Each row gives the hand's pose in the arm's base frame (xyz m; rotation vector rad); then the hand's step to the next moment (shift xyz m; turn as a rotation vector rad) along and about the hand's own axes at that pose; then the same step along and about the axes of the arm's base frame.
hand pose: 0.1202 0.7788 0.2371 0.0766 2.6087 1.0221
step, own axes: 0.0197 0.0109 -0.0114 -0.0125 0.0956 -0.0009
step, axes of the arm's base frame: -0.0231 0.0040 0.0094 0.0046 0.0680 0.0682
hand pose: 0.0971 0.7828 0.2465 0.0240 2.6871 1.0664
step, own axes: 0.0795 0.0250 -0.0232 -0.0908 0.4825 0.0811
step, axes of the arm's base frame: -0.0844 0.0112 0.0153 0.0703 0.3981 0.2902
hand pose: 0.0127 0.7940 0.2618 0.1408 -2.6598 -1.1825
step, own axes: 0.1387 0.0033 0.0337 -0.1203 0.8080 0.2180
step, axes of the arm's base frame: -0.1427 0.0017 0.0037 0.0669 0.7201 0.4380
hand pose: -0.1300 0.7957 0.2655 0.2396 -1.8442 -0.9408
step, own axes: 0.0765 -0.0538 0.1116 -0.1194 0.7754 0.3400
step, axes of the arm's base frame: -0.1437 -0.0228 -0.0053 -0.0448 0.7580 0.3930
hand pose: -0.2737 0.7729 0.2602 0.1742 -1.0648 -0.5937
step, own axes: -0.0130 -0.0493 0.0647 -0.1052 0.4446 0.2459
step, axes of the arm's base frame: -0.0786 -0.0247 0.0013 -0.0823 0.4617 0.2219
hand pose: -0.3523 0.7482 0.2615 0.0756 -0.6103 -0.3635
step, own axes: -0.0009 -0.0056 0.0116 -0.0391 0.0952 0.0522
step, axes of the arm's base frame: -0.0091 -0.0045 0.0080 -0.0299 0.1047 0.0381
